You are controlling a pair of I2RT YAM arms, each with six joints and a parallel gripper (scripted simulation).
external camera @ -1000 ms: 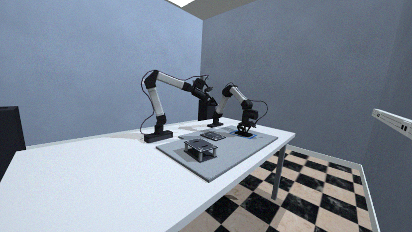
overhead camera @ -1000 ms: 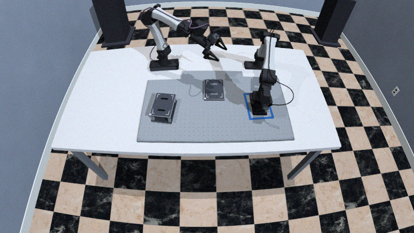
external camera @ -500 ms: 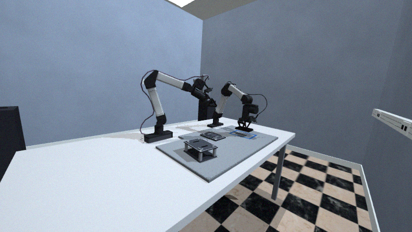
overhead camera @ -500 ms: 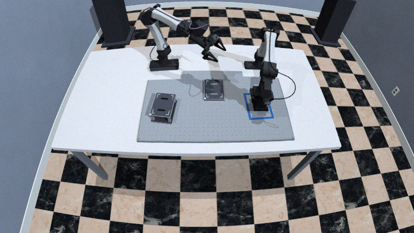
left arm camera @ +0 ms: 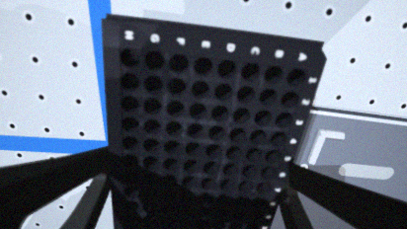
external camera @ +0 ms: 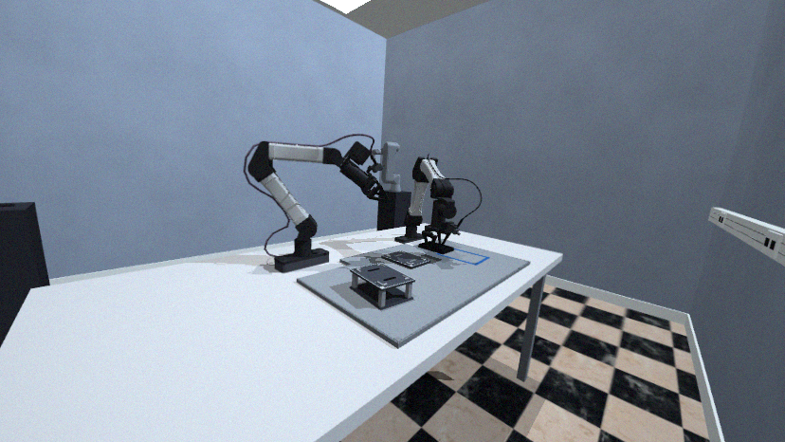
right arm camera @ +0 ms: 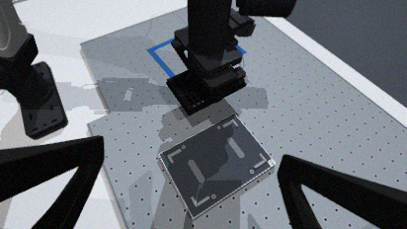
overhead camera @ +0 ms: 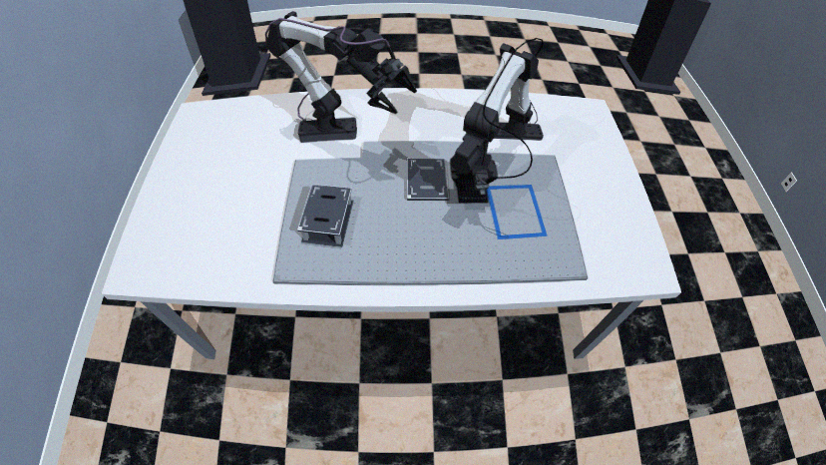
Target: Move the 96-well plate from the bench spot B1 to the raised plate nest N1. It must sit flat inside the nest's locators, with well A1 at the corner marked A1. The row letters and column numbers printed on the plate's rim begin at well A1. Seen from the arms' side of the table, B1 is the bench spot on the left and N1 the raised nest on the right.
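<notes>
Right now the 96-well plate is 14 cm ahead of my right hand, 19 cm to the left of it and 21 cm below it.
</notes>
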